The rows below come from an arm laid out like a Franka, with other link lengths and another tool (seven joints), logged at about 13 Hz.
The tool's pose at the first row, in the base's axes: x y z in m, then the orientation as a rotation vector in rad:
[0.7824 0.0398 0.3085 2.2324 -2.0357 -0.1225]
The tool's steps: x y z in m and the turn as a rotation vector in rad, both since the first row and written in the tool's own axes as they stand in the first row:
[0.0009 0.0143 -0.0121 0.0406 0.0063 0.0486]
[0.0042 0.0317 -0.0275 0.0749 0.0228 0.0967]
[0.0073 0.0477 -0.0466 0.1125 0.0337 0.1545]
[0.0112 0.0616 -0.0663 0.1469 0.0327 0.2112]
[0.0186 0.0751 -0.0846 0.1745 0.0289 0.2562]
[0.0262 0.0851 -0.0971 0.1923 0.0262 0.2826]
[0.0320 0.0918 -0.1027 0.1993 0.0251 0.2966]
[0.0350 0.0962 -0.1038 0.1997 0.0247 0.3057]
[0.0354 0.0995 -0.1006 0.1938 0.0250 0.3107]
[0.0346 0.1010 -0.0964 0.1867 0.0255 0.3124]
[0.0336 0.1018 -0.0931 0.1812 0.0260 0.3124]
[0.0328 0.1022 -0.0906 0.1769 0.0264 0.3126]
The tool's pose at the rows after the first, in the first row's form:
[0.7701 0.0380 0.3225 2.2016 -2.1060 -0.0703]
[0.7554 0.0337 0.3403 2.1614 -2.1659 -0.0122]
[0.7425 0.0298 0.3615 2.1118 -2.2391 0.0445]
[0.7319 0.0253 0.3830 2.0635 -2.3149 0.0848]
[0.7218 0.0173 0.4032 2.0244 -2.3761 0.1142]
[0.7144 0.0092 0.4171 2.0014 -2.4127 0.1329]
[0.7091 0.0031 0.4237 -1.9860 2.4283 -0.1404]
[0.7052 -0.0003 0.4255 -1.9747 2.4371 -0.1412]
[0.7016 -0.0011 0.4228 1.9679 -2.4412 0.1358]
[0.6994 -0.0006 0.4189 1.9624 -2.4388 0.1288]
[0.6981 0.0002 0.4157 1.9598 -2.4356 0.1234]
[0.6973 0.0009 0.4132 1.9574 -2.4332 0.1193]

